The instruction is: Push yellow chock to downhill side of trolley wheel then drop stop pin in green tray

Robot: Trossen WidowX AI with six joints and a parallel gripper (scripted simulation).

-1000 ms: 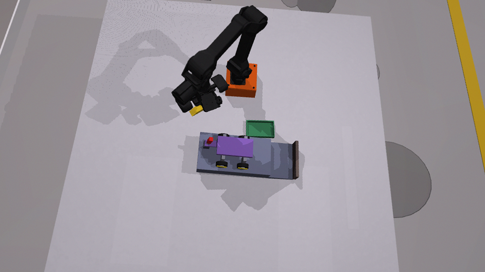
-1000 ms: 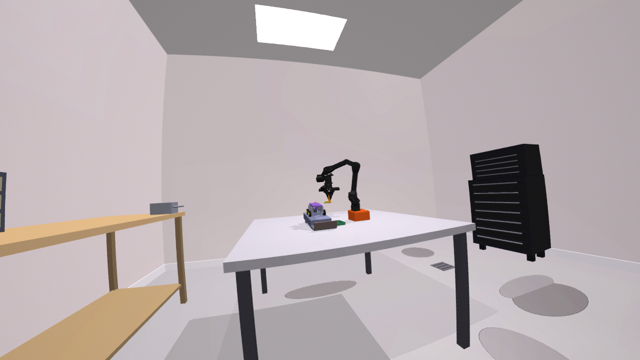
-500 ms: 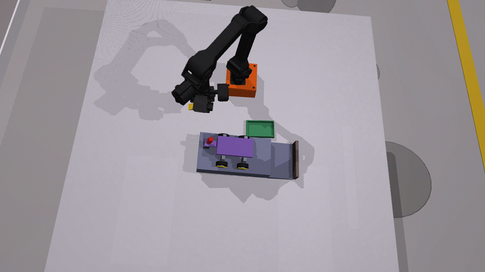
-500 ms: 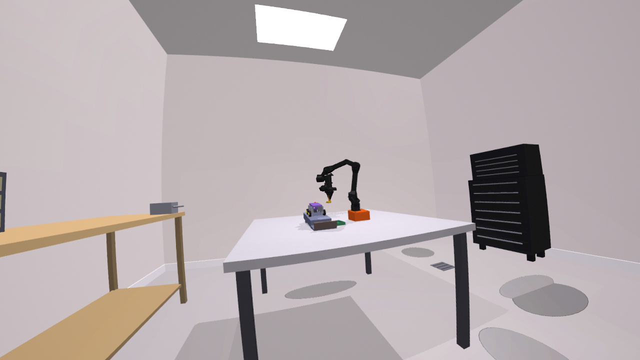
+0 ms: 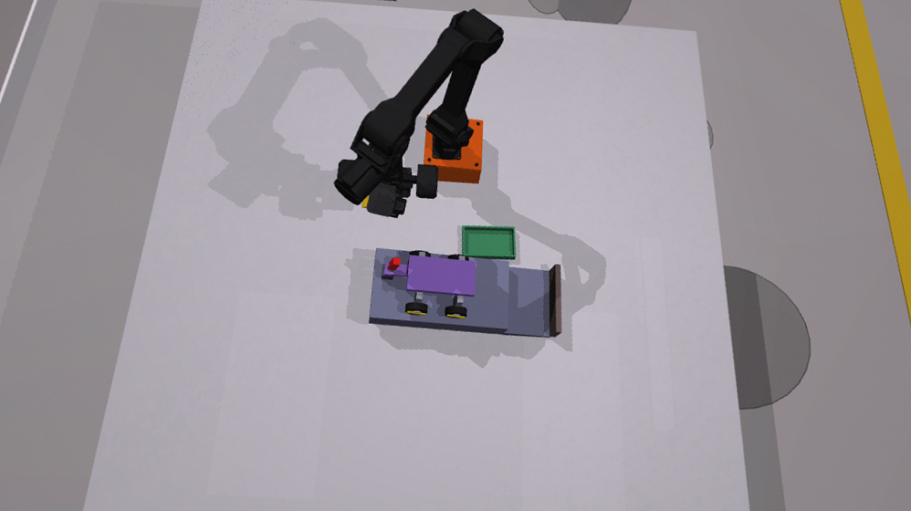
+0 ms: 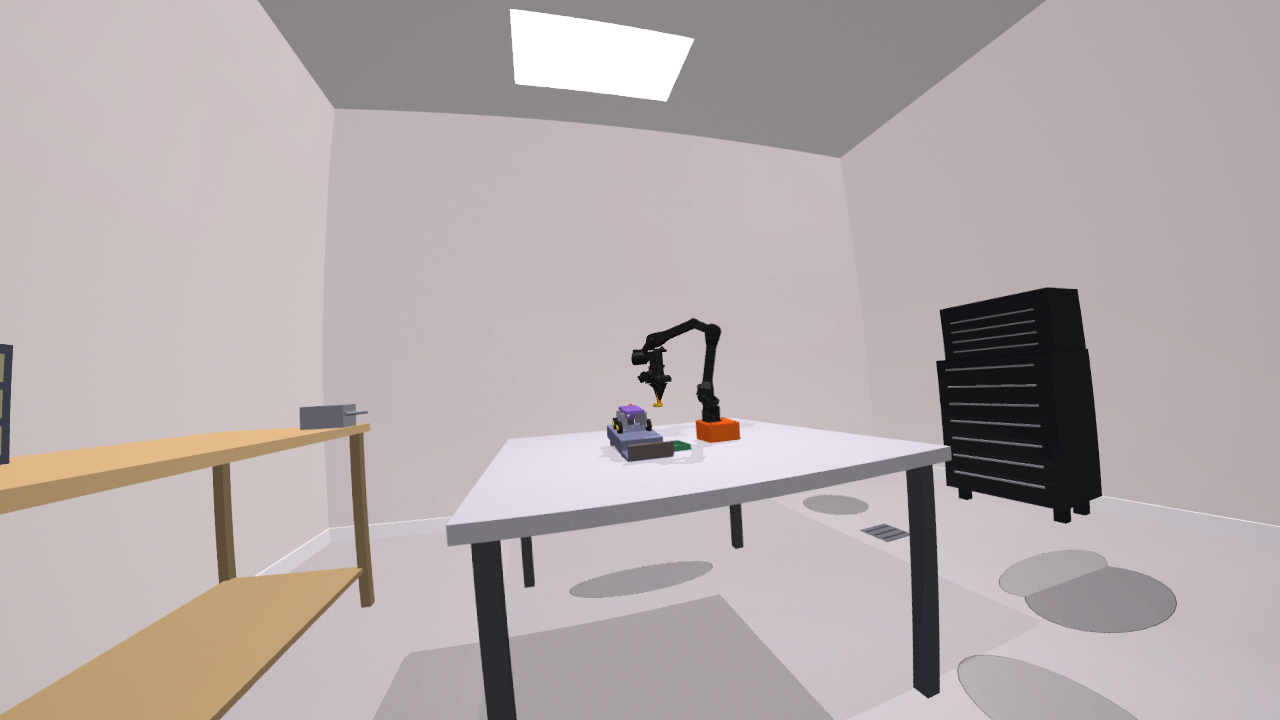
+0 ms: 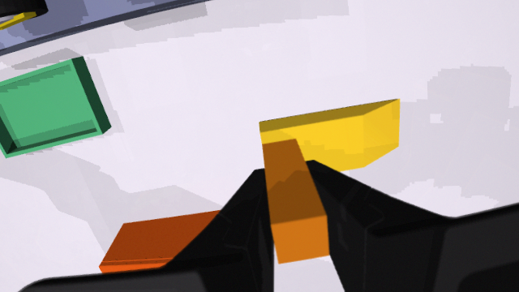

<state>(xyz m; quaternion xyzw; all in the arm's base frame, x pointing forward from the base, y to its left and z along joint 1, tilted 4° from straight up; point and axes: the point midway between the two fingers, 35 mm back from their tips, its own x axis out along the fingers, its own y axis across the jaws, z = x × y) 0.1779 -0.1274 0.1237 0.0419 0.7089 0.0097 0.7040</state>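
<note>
Right now my gripper tip is 130 mm short of the red-headed stop pin, 10 mm to the right of it and 50 mm above it. Round my gripper tip: grey ramp: 160 mm ahead, 110 mm to the left, 130 mm below; then purple trolley: 160 mm ahead, 100 mm to the left, 60 mm below; then yellow chock: 20 mm to the right, 10 mm below.
</note>
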